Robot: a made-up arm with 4 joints.
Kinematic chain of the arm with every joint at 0, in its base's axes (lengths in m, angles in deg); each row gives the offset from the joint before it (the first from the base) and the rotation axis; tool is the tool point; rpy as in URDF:
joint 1: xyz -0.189 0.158 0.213 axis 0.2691 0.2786 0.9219
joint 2: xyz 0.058 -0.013 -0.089 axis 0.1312 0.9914 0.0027
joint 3: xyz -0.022 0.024 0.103 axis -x
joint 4: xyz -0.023 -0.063 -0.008 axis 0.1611 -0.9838 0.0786
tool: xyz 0.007 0.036 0.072 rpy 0 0 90
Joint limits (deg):
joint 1: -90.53..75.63
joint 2: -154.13..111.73
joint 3: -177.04..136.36
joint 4: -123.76..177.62
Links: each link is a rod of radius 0.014 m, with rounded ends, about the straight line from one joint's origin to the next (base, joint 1, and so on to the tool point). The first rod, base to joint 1, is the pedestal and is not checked.
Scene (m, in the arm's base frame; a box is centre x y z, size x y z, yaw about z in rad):
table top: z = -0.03
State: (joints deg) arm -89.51 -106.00 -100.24 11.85
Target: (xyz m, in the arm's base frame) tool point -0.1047 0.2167 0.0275
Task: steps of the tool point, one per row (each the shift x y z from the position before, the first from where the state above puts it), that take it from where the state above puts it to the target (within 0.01 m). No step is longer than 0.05 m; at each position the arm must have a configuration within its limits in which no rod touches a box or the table.
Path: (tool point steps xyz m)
1: 0.0199 -0.0144 -0.0020
2: 0.0264 -0.0060 -0.0047
3: 0.0292 0.0047 -0.0074
4: 0.0277 0.0165 -0.0094
5: 0.0219 0.0274 -0.0106
6: 0.0126 0.0361 -0.0104
7: 0.0008 0.0413 -0.0088
8: -0.0122 0.0425 -0.0060

